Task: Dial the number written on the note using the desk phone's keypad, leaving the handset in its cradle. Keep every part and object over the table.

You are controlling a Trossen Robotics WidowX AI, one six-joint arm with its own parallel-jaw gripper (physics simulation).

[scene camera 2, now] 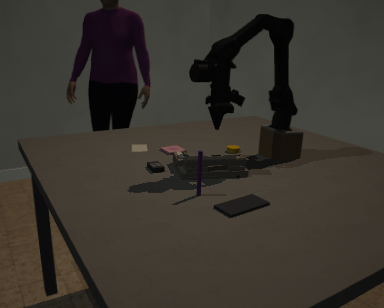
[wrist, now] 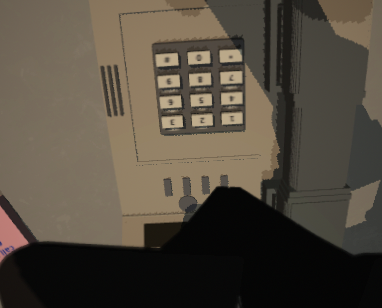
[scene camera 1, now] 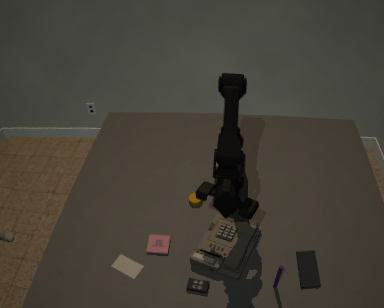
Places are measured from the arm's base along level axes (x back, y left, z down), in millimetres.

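Pixels of known places: gripper, fingertip midpoint: [scene camera 2: 216, 129] [wrist: 226, 198] [scene camera 1: 226, 217]; arm's base, link origin: [scene camera 2: 280, 128].
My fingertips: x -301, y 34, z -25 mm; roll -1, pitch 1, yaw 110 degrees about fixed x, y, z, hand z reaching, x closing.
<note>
Ahead of a thing's pixels: the offset from my fingertips to its top centre. "spot": to the spot under its first point. Level surfaces: height alone.
The desk phone @(dx -27, dy +9, dz +92 mm) [scene camera 1: 204, 242] [scene camera 2: 215, 174] [wrist: 200, 147] stands on the table. Its keypad @(spot: dx +22, dy -1, dz +108 mm) [scene camera 1: 226, 231] [wrist: 200, 90] appears upside down in the wrist view, with the 1-2-3 row nearest the fingers. The handset @(dx -35, dy +60, dz +74 mm) [scene camera 1: 242, 250] [wrist: 320, 150] lies in its cradle beside the keypad. The pink note @(dx -57, dy -224, dz +124 mm) [scene camera 1: 158, 244] [scene camera 2: 173, 149] [wrist: 10, 231] lies apart from the phone; part of its blue writing shows in the wrist view, but the number cannot be read. My gripper [scene camera 1: 227, 213] [scene camera 2: 217, 127] [wrist: 226, 198] is shut and empty, pointing down above the phone without touching it.
A yellow round object @(dx +165, dy -140, dz +115 mm) [scene camera 1: 195, 199] [scene camera 2: 233, 149] sits near the gripper. A pale card @(dx -167, dy -306, dz +132 mm) [scene camera 1: 127, 266] [scene camera 2: 139, 148], small black keypad-like device @(dx -194, dy -57, dz +118 mm) [scene camera 1: 198, 285] [scene camera 2: 155, 166], upright purple stick @(dx -158, dy +186, dz +3 mm) [scene camera 1: 278, 276] [scene camera 2: 199, 172] and dark slab @(dx -84, dy +294, dz +127 mm) [scene camera 1: 308, 269] [scene camera 2: 242, 205] are also on the table @(dz +134 mm) [scene camera 1: 140, 165].
</note>
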